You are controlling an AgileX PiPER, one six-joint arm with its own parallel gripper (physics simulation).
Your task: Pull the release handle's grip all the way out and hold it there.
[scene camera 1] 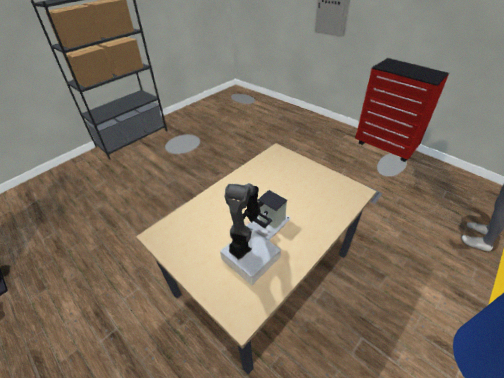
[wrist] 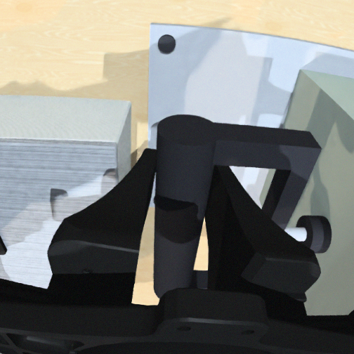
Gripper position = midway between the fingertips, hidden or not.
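Observation:
The gripper is visible in the wrist view (wrist: 182,170). A release handle (scene camera 1: 274,206), (wrist: 314,106) is visible in scene camera 1 and in the wrist view. The wrist view also shows a pale base plate (wrist: 233,76).

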